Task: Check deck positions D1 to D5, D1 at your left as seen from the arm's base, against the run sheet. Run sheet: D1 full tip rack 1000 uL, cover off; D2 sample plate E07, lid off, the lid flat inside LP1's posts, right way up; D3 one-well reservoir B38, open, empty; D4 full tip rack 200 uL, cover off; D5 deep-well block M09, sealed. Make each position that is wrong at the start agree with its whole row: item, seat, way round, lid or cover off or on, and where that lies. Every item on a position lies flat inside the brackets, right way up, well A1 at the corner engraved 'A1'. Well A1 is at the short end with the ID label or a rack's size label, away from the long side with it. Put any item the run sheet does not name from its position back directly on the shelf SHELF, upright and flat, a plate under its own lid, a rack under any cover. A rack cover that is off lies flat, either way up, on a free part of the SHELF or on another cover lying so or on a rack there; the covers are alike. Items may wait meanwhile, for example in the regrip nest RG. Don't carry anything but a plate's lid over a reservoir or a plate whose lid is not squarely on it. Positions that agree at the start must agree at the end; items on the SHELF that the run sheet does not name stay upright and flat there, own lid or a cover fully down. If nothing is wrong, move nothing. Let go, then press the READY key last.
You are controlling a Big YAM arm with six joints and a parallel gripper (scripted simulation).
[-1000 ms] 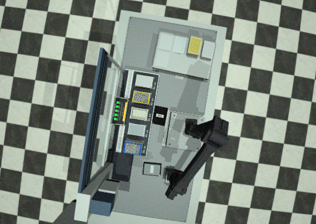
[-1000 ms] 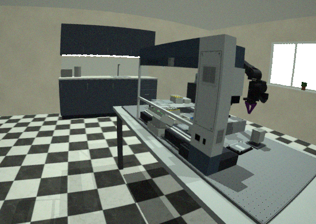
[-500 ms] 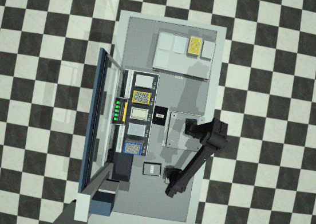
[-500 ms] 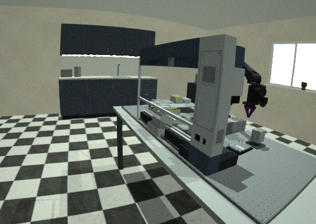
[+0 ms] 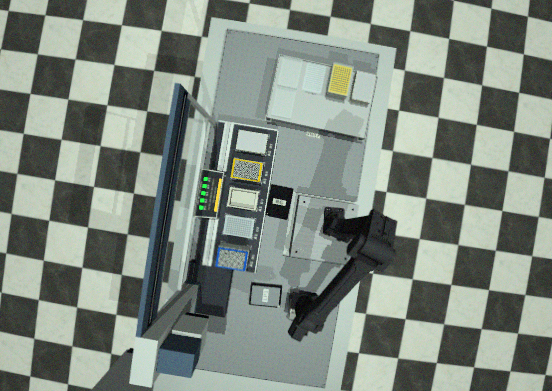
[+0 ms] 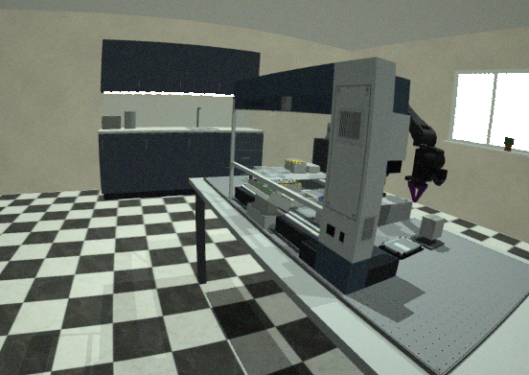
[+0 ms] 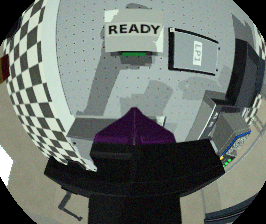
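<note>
Right now my hand is 70 mm to the right of the ready key and 60 mm above it. From my hand the other things lie so: flat lid 150 mm ahead, 70 mm to the left, 130 mm below; blue-framed tip rack 290 mm ahead, 130 mm to the right, 20 mm below; clear plate 290 mm ahead, 250 mm to the right, 80 mm below.
</note>
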